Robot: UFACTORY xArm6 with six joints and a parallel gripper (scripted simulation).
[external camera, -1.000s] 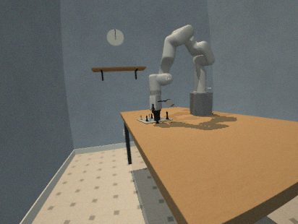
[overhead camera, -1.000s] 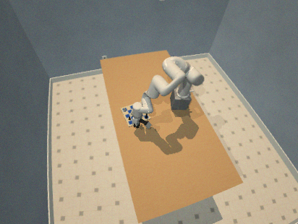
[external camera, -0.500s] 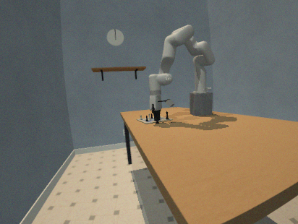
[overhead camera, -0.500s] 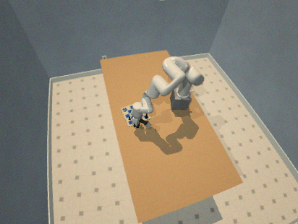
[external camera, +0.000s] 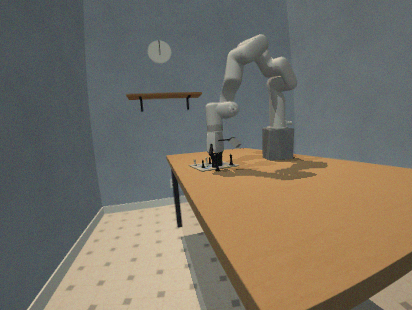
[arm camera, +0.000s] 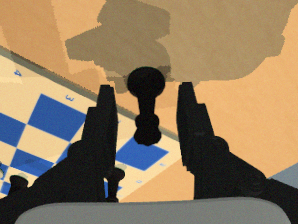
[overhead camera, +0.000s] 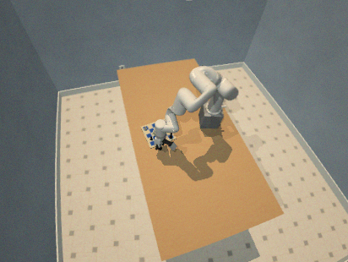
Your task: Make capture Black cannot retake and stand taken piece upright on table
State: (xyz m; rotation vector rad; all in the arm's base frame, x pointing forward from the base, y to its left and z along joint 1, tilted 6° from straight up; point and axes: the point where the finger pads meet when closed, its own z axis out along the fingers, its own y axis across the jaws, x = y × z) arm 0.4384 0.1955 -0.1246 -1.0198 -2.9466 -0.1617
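Right now the white piece is 30 mm ahead of my hand, 130 mm to the right of it and 10 mm below it. From my hand the other things lie so: black piece (60 mm ahead, 90 mm to the right, 10 mm below); chessboard (140 mm to the right, 40 mm below).
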